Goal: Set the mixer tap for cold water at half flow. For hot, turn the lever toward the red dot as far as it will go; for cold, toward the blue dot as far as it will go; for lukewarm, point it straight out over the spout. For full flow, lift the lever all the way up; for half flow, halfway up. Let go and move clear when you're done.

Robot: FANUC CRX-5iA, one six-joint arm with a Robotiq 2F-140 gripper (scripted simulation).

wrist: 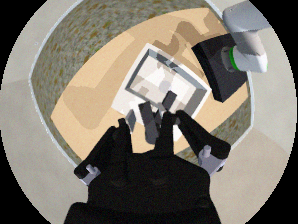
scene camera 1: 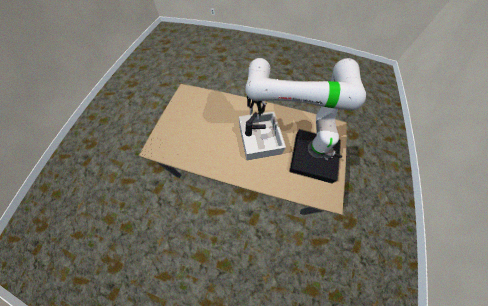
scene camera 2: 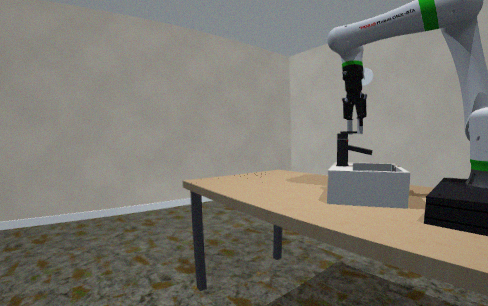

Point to a black mixer tap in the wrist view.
170, 97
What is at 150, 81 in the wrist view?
A white sink basin.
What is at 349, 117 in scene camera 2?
My gripper.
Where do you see a white sink basin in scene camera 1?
At 267, 142
